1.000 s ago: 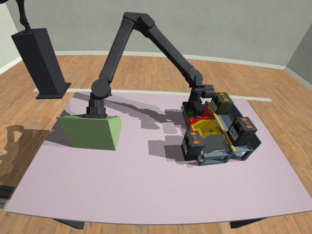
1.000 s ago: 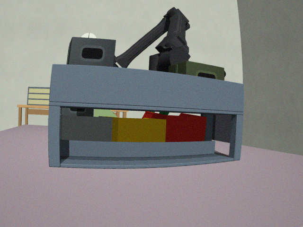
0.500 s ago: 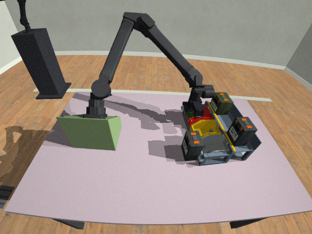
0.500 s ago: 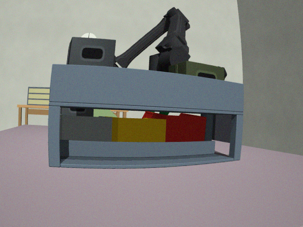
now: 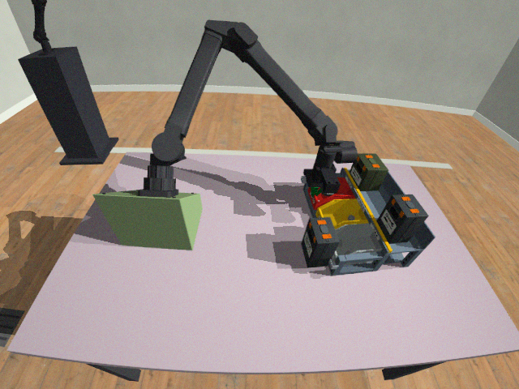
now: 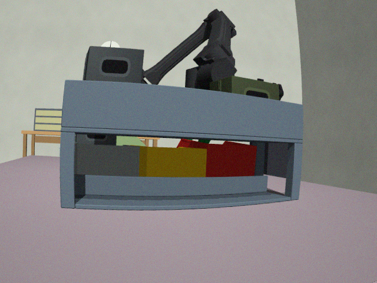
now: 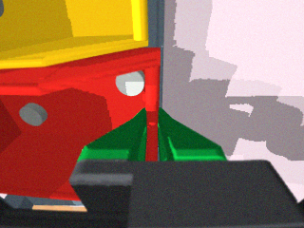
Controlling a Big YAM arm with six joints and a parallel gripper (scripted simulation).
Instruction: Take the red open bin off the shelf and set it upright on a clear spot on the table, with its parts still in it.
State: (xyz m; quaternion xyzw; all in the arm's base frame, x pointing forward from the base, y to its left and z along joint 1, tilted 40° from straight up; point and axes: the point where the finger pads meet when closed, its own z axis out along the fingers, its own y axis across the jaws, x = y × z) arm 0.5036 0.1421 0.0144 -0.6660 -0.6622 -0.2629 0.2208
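Now: the red open bin 80 mm ahead of my hand. From my hand the other things lie so: grey bin (210 mm to the right, 90 mm ahead, 10 mm below); then yellow bin (100 mm to the right, 90 mm ahead, 10 mm below).
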